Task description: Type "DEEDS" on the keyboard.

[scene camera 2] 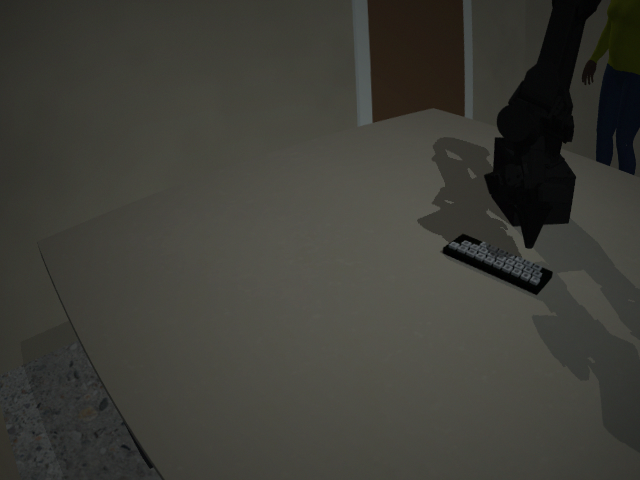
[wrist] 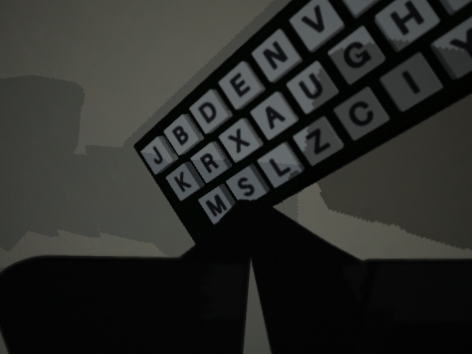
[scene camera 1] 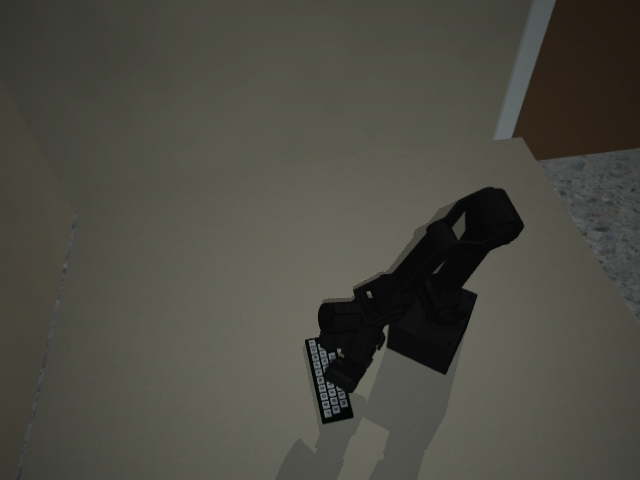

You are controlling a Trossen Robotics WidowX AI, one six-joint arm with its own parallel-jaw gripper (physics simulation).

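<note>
A black keyboard with pale letter keys lies flat on the table. In the wrist view the D key, the E key and the S key show in full or nearly so; D and E lie side by side in the outer row, S in the row nearest the fingers. My gripper is shut and empty. Its tips are raised above the keyboard's near side and overlap the lower edge of the S key in the wrist view. In scene camera 1 the arm hides part of the keyboard and the fingertips.
The arm's dark base stands on the table close to the keyboard. The arm casts shadows across the table. A wall, a brown door and a standing person are beyond the table.
</note>
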